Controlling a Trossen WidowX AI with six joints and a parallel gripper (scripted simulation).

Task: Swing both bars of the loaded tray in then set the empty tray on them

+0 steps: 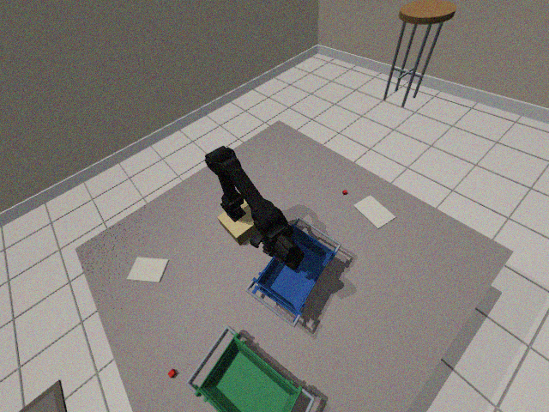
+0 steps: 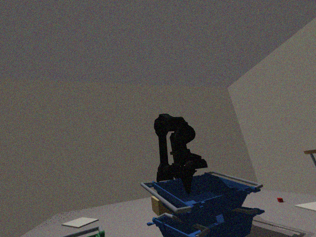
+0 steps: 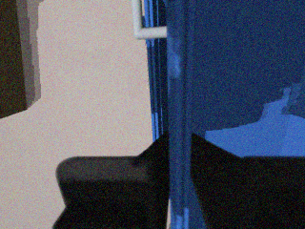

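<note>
My gripper tip is 70 mm short of the blue tray, 20 mm to the right of it and 10 mm below it.
</note>
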